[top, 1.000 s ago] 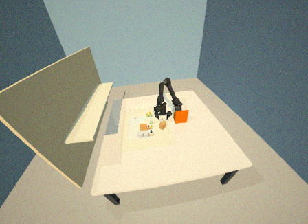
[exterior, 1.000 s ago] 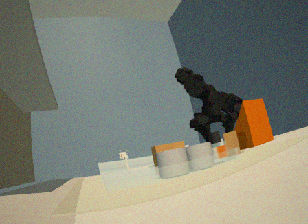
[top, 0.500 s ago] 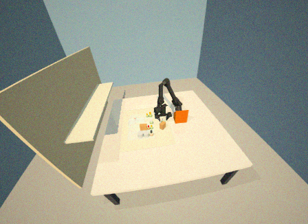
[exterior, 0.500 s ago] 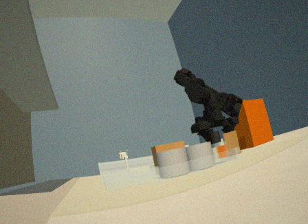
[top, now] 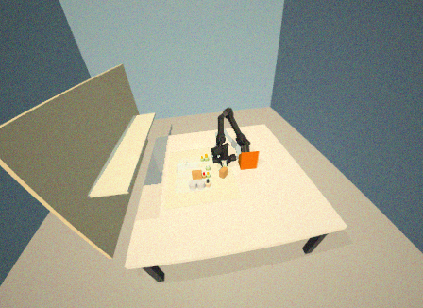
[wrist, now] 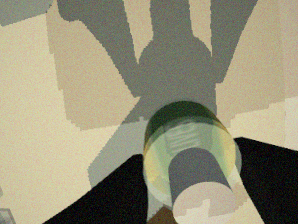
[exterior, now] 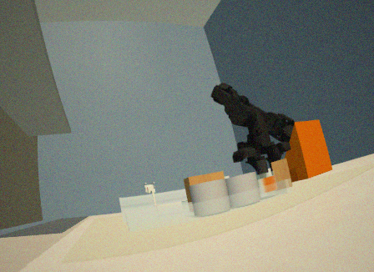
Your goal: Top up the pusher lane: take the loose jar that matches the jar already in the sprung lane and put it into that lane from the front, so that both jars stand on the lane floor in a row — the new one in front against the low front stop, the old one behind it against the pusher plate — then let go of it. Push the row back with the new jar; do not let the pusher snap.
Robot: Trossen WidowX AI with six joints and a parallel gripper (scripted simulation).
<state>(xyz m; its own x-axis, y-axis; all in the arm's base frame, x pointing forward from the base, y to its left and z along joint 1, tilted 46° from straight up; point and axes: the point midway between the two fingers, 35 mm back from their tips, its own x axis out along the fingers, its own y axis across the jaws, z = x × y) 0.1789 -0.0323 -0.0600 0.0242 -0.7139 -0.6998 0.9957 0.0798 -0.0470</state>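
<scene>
The tan box is 8 cm to the left of my gripper tip, 2 cm ahead of it and 1 cm above it. From my gripper tip the other things lie so: cream pusher plate (25 cm ahead, 2 cm to the right, 2 cm above); then shelf (65 cm ahead, 34 cm above, 5 cm to the left).
</scene>
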